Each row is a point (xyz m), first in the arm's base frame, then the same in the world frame.
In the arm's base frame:
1: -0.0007 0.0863 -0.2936
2: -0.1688 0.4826 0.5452
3: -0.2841 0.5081 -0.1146
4: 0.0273 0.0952 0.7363
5: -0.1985 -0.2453 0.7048
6: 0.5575 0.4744 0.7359
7: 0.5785 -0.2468 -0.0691
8: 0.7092 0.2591 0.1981
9: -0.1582 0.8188 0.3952
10: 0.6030 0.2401 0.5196
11: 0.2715 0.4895 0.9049
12: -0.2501 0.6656 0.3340
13: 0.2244 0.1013 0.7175
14: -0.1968 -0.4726 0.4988
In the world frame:
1: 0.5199 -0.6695 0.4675
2: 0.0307 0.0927 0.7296
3: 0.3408 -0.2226 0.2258
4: -0.0612 -0.1394 1.1330
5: -0.3204 -0.4545 1.0950
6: 0.4551 0.2007 1.3396
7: 0.7102 -0.8281 1.1274
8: 0.8138 -0.2535 1.1859
9: 0.2353 0.3067 0.5105
10: 0.5401 -0.1097 1.3251
11: 0.1485 0.2920 1.2489
12: 0.1535 0.1413 0.4702
13: 0.0981 -0.1386 1.2507
14: -0.2716 -0.7547 1.0549

